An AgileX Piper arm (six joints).
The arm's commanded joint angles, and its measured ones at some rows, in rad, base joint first. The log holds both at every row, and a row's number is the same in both.
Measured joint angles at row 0:
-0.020 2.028 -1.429 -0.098 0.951 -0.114
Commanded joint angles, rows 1 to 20:
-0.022 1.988 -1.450 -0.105 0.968 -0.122
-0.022 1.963 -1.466 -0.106 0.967 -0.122
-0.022 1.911 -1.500 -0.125 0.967 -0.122
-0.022 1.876 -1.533 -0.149 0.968 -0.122
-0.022 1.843 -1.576 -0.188 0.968 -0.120
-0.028 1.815 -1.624 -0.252 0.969 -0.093
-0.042 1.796 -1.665 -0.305 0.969 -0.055
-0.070 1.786 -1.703 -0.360 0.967 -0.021
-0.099 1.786 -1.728 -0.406 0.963 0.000
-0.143 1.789 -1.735 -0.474 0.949 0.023
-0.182 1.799 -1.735 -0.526 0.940 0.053
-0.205 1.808 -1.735 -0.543 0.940 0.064
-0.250 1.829 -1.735 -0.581 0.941 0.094
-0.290 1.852 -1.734 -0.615 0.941 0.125
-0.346 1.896 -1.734 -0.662 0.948 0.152
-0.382 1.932 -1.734 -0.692 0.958 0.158
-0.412 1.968 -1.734 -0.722 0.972 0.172
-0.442 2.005 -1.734 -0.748 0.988 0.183
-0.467 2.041 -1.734 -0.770 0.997 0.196
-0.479 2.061 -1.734 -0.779 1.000 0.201
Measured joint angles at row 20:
-0.461 2.038 -1.729 -0.748 0.989 0.185
